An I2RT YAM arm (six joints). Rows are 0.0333 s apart.
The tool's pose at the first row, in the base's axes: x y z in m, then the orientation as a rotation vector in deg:
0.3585 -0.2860 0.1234 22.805 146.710 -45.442
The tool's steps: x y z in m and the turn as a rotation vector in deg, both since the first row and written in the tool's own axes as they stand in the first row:
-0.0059 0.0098 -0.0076 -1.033 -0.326 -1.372
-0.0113 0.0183 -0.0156 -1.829 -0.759 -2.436
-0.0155 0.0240 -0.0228 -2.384 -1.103 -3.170
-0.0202 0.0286 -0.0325 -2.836 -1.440 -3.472
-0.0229 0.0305 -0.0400 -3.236 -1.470 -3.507
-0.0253 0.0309 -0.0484 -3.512 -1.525 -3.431
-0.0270 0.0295 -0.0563 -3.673 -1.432 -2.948
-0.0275 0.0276 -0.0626 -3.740 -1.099 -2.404
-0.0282 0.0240 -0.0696 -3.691 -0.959 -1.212
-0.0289 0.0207 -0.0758 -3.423 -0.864 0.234
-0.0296 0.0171 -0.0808 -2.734 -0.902 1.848
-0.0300 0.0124 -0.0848 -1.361 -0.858 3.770
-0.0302 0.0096 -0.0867 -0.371 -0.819 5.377
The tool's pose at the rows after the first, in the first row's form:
0.3650 -0.2746 0.1273 20.605 147.242 -44.575
0.3705 -0.2639 0.1319 18.811 147.464 -43.906
0.3741 -0.2557 0.1366 17.552 147.564 -43.434
0.3769 -0.2470 0.1439 16.872 147.480 -42.948
0.3776 -0.2414 0.1499 16.690 147.572 -42.435
0.3772 -0.2365 0.1571 16.674 147.566 -42.047
0.3757 -0.2332 0.1645 17.274 147.521 -41.670
0.3734 -0.2311 0.1703 18.093 147.651 -41.390
0.3704 -0.2299 0.1775 19.667 147.322 -41.040
0.3678 -0.2290 0.1840 21.600 146.781 -40.887
0.3655 -0.2290 0.1897 23.799 145.917 -41.220
0.3628 -0.2304 0.1951 26.619 144.779 -42.321
0.3612 -0.2316 0.1979 28.916 143.837 -43.021

